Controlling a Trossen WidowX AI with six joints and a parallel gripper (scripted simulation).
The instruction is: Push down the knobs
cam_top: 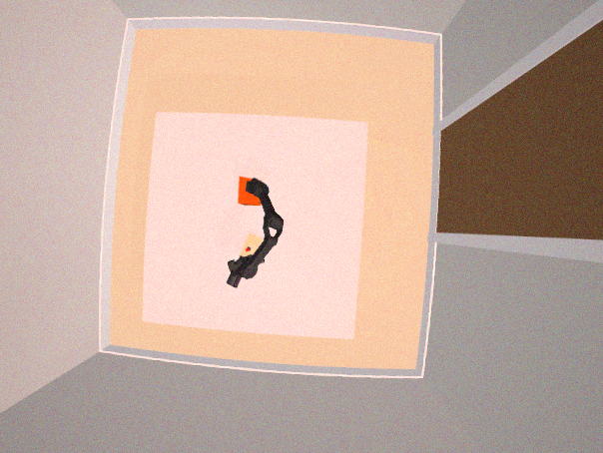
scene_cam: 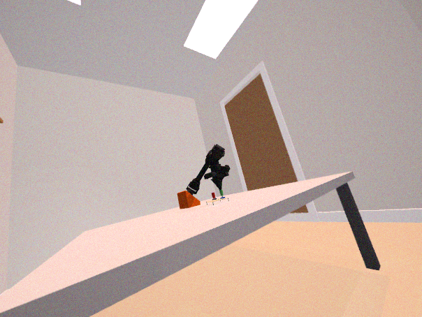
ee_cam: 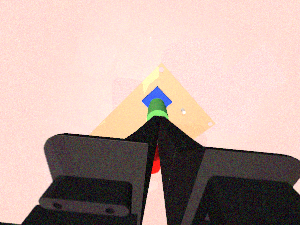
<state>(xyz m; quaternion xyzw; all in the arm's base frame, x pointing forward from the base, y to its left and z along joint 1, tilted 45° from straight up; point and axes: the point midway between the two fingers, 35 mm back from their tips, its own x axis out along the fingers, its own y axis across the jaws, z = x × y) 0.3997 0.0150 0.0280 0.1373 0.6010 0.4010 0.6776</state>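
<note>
Right now the green knob is 2 cm below my gripper tip. Round my gripper tip: red knob (5 cm behind, 2 cm to the right, 2 cm below).
</note>
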